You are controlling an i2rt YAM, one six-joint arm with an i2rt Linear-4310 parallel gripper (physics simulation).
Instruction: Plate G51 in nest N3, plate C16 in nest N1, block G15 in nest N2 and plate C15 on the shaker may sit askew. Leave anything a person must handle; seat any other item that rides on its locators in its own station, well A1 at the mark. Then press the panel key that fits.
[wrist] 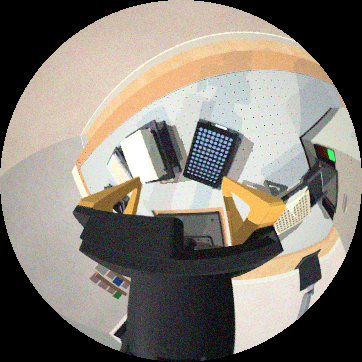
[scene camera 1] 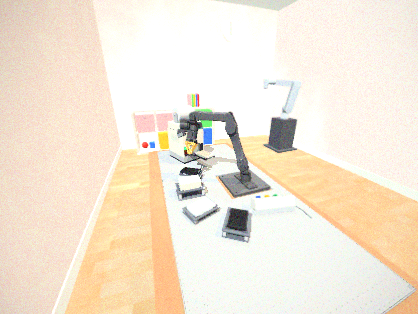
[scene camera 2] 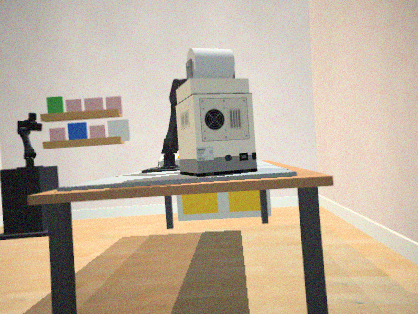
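A black plate with blue-looking wells [scene camera 1: 190,171] [wrist: 211,152] lies ahead of the fingers in the wrist view. A tall white block [scene camera 1: 190,182] [wrist: 142,155] sits on a dark nest [scene camera 1: 190,193] left of it there. A pale plate [scene camera 1: 201,205] [wrist: 119,169] sits on another nest, and a black plate [scene camera 1: 238,219] on the nearest nest in scene camera 1. A cream plate [scene camera 1: 205,154] [wrist: 294,211] lies at the machine's front. My gripper [scene camera 1: 190,148] [wrist: 181,180] is open and empty, above the table. Labels, well A1 marks and exact seating cannot be made out.
The cream machine [scene camera 1: 176,140] [scene camera 2: 215,130] stands at the table's far end in scene camera 1. The white key panel [scene camera 1: 273,205] has blue, yellow and green keys. The arm's dark base plate [scene camera 1: 230,186] stands beside the nests. A second arm's pedestal [scene camera 1: 282,133] stands off the table.
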